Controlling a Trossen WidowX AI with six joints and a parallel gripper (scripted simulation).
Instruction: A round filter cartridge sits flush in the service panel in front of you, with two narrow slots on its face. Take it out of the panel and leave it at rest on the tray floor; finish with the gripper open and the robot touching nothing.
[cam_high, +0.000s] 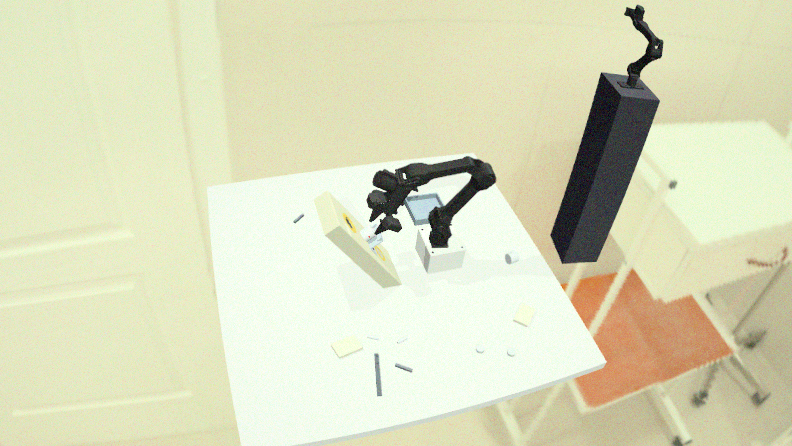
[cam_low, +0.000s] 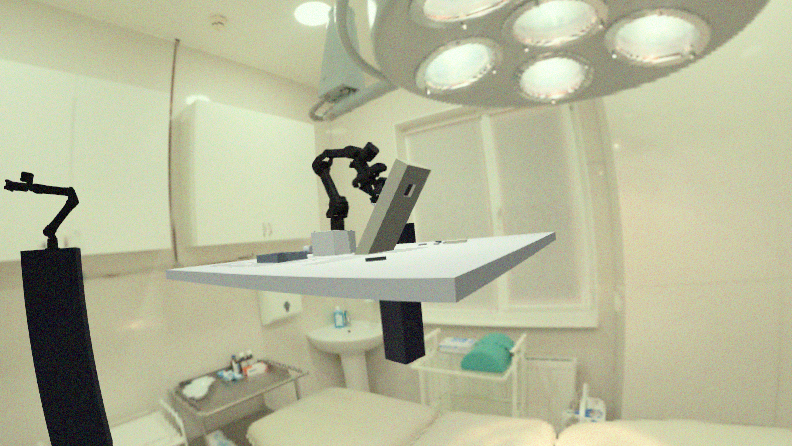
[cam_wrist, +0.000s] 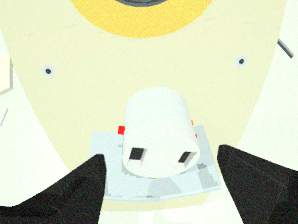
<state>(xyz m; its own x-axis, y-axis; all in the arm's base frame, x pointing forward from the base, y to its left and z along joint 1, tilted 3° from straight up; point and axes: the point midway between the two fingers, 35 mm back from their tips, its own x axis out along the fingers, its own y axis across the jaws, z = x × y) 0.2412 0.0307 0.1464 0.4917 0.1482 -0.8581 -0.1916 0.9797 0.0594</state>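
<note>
My gripper tip is 10 mm short of the round white filter cartridge and 20 mm above it. Round my gripper tip: cream service panel (50 mm ahead, 20 mm to the left, 40 mm below); blue-grey tray (270 mm behind, 330 mm to the right, 210 mm below).
</note>
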